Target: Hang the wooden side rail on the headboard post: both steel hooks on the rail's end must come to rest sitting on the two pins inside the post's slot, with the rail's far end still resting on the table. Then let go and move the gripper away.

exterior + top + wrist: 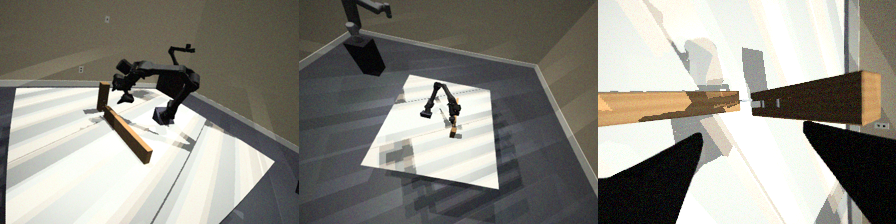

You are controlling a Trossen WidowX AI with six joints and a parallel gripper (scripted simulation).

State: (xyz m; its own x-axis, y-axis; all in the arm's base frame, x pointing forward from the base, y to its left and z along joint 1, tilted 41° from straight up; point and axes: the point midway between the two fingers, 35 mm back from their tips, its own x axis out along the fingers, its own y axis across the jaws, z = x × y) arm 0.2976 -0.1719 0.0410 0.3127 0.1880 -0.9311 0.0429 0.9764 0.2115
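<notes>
My gripper tip is now 11 cm to the left of the headboard post, 5 cm above it and 2 cm short of it.
</notes>
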